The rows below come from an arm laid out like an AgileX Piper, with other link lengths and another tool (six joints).
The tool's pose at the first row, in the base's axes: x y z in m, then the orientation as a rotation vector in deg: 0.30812 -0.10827 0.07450 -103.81 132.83 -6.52
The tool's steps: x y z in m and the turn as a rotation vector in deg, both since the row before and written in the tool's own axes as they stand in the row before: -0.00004 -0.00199 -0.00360 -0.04 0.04 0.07; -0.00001 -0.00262 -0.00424 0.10 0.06 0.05; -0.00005 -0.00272 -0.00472 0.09 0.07 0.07; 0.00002 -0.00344 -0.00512 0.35 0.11 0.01; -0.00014 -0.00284 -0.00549 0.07 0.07 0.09; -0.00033 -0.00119 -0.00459 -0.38 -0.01 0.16
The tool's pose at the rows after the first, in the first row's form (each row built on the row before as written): 0.30930 -0.10894 0.07838 -103.76 132.94 -6.50; 0.31095 -0.10983 0.08300 -103.68 132.98 -6.66; 0.31260 -0.11073 0.08811 -103.58 133.05 -6.82; 0.31483 -0.11190 0.09374 -103.44 132.97 -7.32; 0.31642 -0.11277 0.09965 -103.33 133.06 -7.45; 0.31667 -0.11299 0.10439 -103.31 133.37 -6.98
